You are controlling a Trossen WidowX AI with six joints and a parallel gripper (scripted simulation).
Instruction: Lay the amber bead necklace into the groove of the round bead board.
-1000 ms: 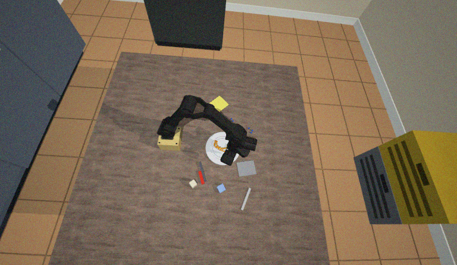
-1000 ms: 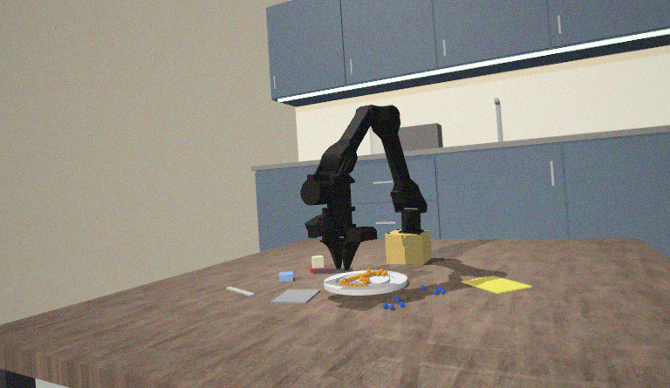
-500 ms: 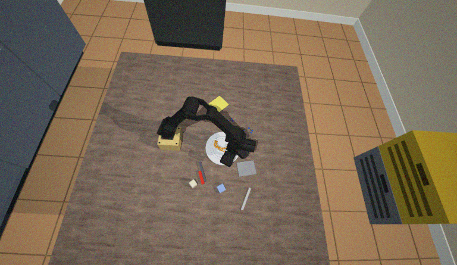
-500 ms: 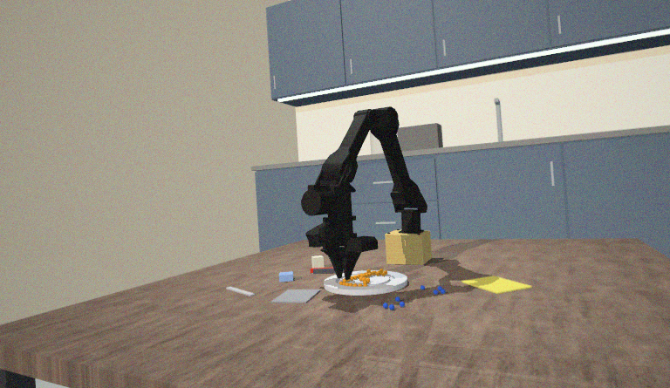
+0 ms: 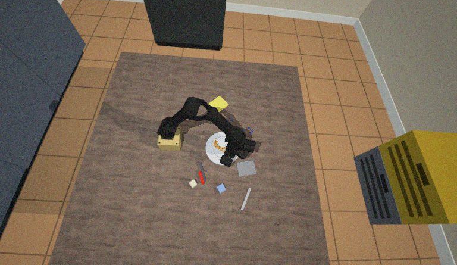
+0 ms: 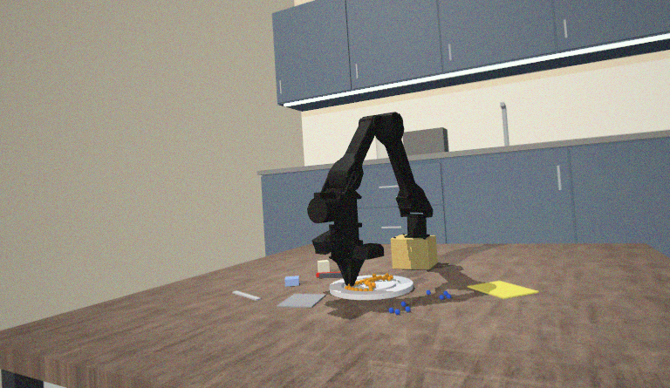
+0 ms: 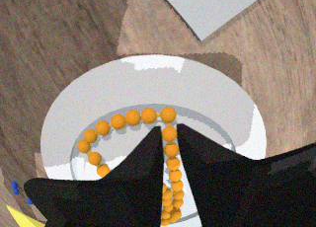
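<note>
Right now my gripper tip is 9 cm short of the grey square tile, 8 cm to the left of it and 1 cm above it. From my gripper tip the other things lie so: red stick: 15 cm behind, 12 cm to the right, 1 cm below; then white stick: 24 cm to the right, 9 cm ahead, 1 cm below; then light blue cube: 19 cm to the right, 5 cm behind, 1 cm below.
</note>
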